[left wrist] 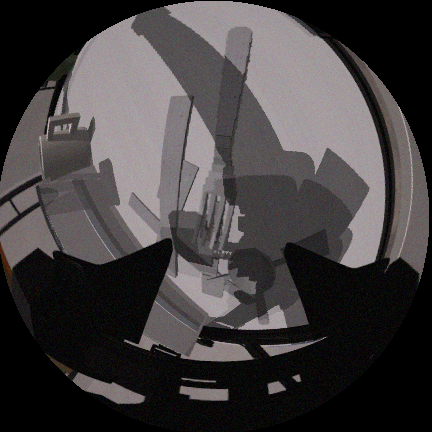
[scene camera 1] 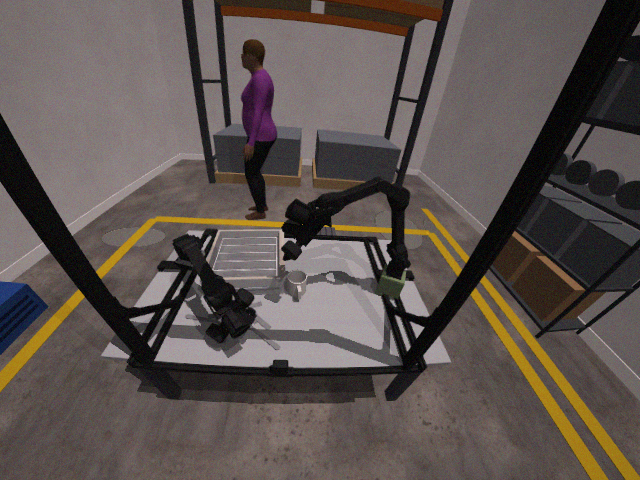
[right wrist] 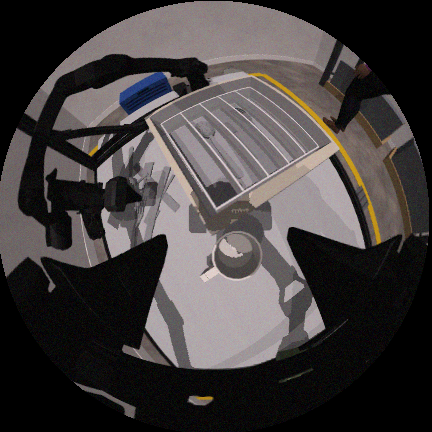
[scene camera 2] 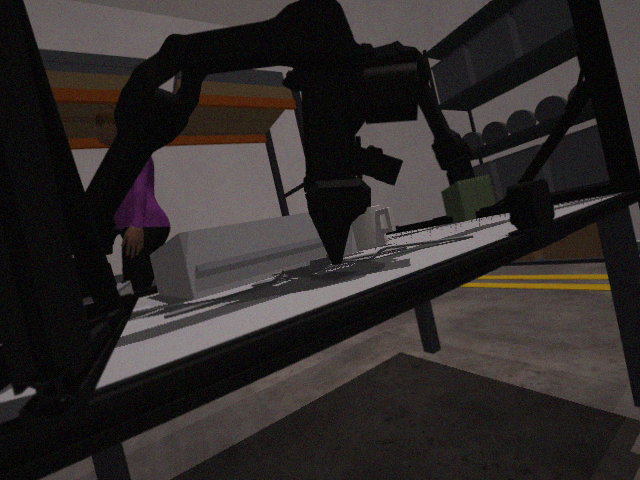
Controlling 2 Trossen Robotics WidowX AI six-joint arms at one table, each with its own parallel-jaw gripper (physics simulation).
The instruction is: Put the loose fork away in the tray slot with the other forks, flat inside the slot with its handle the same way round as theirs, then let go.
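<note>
The loose fork (left wrist: pixel 234 100) (scene camera 1: pixel 267 339) lies on the table beside a long flat utensil (left wrist: pixel 172 145); its tines point toward the left gripper. My left gripper (left wrist: pixel 230 247) (scene camera 2: pixel 336 262) (right wrist: pixel 130 199) is open and empty, low over the table close to the tines. The tray (scene camera 1: pixel 281 250) (scene camera 2: pixel 242 248) (right wrist: pixel 300 172) (left wrist: pixel 182 320) stands at the back left in scene camera 1, its slots divided by thin walls. A spoon (right wrist: pixel 205 129) lies in one slot; cutlery in the others is too dim to name. My right gripper (right wrist: pixel 228 237) is open and empty, above the mug.
A mug (scene camera 1: pixel 295 283) (scene camera 2: pixel 367 227) (right wrist: pixel 237 255) (left wrist: pixel 65 155) stands beside the tray's near corner. Short loose pieces (left wrist: pixel 190 177) lie near the fork. A green block (scene camera 1: pixel 391 285) (scene camera 2: pixel 469 198) is at the right arm's base. A person (scene camera 1: pixel 259 103) stands behind the table.
</note>
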